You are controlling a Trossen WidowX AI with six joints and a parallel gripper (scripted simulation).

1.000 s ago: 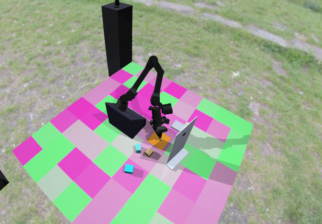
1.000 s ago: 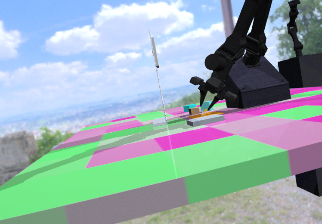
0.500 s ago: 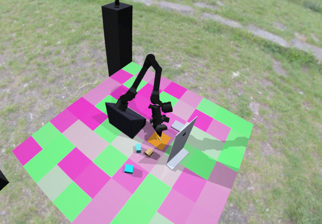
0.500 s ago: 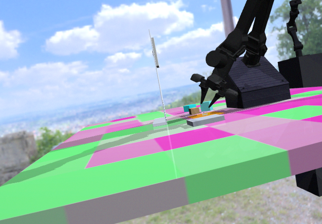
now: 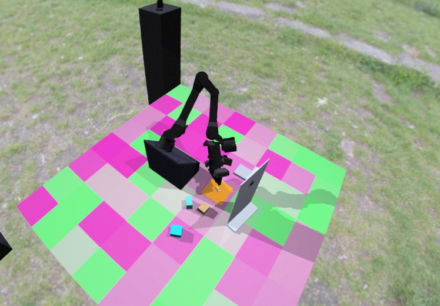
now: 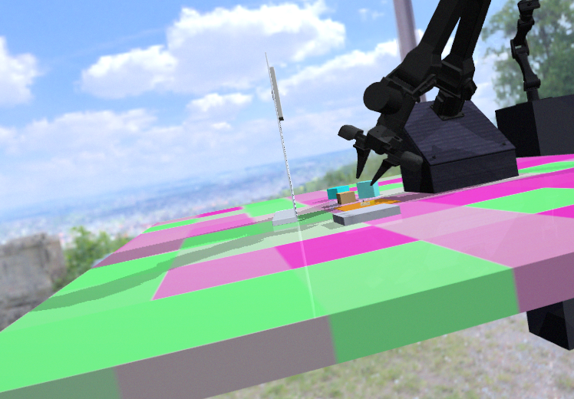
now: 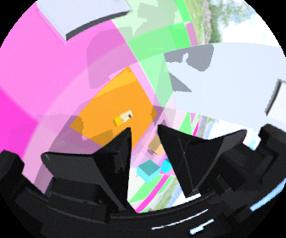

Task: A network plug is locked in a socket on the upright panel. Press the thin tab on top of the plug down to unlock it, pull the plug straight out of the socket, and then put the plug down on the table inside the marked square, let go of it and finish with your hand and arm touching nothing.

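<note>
The yellow network plug is 5 cm below my gripper tip. Round my gripper tip: grey slab (7 cm ahead, 16 cm to the left, 5 cm below); brown block (1 cm ahead, 13 cm to the right, 4 cm below); orange marked square (5 cm below).
</note>
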